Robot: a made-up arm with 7 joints.
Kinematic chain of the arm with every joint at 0, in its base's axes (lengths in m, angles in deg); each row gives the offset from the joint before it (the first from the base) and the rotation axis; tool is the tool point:
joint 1: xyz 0 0 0.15 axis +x
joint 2: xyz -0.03 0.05 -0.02 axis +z
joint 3: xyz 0 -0.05 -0.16 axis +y
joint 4: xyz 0 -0.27 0 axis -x
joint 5: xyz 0.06 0.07 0 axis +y
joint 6: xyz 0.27 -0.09 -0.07 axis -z
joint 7: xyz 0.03 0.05 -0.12 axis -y
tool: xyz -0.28 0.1 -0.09
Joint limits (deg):
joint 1: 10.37..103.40
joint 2: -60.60..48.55
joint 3: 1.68..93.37
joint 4: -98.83..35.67
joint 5: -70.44..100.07
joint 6: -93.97..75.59
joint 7: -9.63..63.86
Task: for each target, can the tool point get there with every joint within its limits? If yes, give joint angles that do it. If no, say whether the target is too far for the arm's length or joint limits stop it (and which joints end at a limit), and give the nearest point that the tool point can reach.
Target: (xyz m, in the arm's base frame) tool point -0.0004 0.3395 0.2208
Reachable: yes | joints 57.38 33.29 59.30 -70.33 20.88 40.24 17.82
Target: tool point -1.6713 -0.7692 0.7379
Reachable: no: too far | nearest point -0.7850 -0.1005 0.3253 | short by 1.184 m
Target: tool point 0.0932 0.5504 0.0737
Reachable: yes | joints 71.97 -20.90 53.86 -43.11 -5.88 44.08 29.91
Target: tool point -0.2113 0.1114 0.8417
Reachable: no: joint limits stop it (at a limit: joint 1, joint 2, joint 3, joint 6, joint 7) | nearest point -0.2275 0.1353 0.7211 | short by 0.124 m
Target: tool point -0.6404 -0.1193 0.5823
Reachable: no: joint limits stop it (at a limit: joint 1, joint 2, joint 3, joint 6, joint 7) | nearest point -0.6127 -0.0877 0.5422 | short by 0.058 m
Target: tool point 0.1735 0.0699 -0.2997
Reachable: yes | joints 28.09 -40.40 39.49 -32.51 -31.70 39.26 6.82
